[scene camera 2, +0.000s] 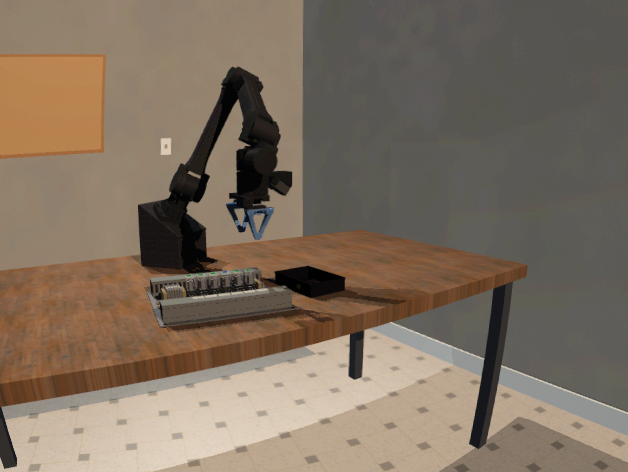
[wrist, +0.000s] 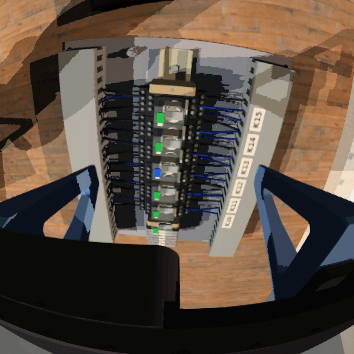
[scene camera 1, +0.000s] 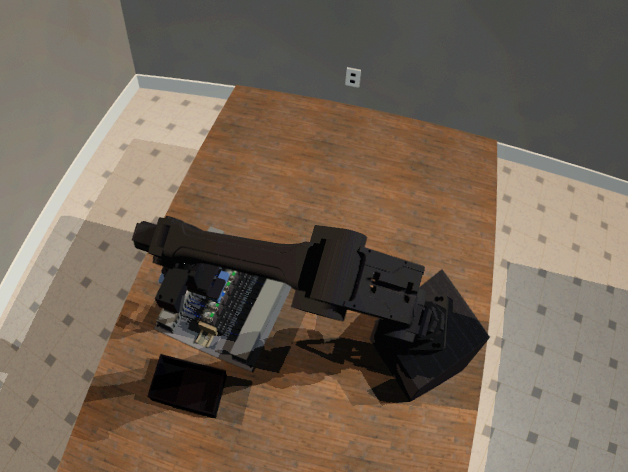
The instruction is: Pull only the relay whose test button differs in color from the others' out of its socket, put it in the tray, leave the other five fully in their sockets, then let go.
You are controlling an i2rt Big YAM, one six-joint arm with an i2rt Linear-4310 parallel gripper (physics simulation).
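Frame: origin at the arm's base, x ahead, y left, z up, level; metres.
Seen in the pictures: gripper, fingertip midpoint: (scene camera 2: pixel 249 235) (wrist: pixel 175 173) (scene camera 1: pixel 199 295); arm's base, origin of the base link: (scene camera 2: pixel 170 216) (scene camera 1: pixel 428 323).
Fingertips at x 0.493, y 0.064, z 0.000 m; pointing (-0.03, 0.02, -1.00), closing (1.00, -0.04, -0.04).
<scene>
Offsets run from my fingertips to a thing's top centre.
The relay with a blue test button {0.017 m back, 0.060 m right, 0.086 m down} (wrist: pixel 167 173) (scene camera 2: pixel 224 279) is third from the top of the row in the wrist view, level with label K13. The other five relays have green buttons; one green-button relay {0.010 m back, 0.000 m left, 0.086 m down} (wrist: pixel 173 112) is at the top end. All six stand in line in their sockets. My gripper (wrist: pixel 175 173) (scene camera 2: pixel 249 233) is open and empty, pointing down, high above the panel; the row lies between its fingertips in the wrist view. In scene camera 1 the arm hides part of the row. The black tray {0.006 m back, 0.173 m left, 0.121 m down} (scene camera 1: pixel 221 395) (scene camera 2: pixel 324 288) stands beside the panel and holds no relay that I can see.
Grey wire ducts run along both sides of the row: the unlabelled duct {0.120 m back, 0.076 m right, 0.113 m down} (wrist: pixel 80 125) and the labelled duct {0.079 m ahead, 0.100 m right, 0.113 m down} (wrist: pixel 272 95) (scene camera 2: pixel 228 304). A tan end block {0.007 m back, 0.020 m left, 0.115 m down} (wrist: pixel 172 89) (scene camera 1: pixel 207 328) stands at the tray-side end. Blue wires run between sockets and ducts.
</scene>
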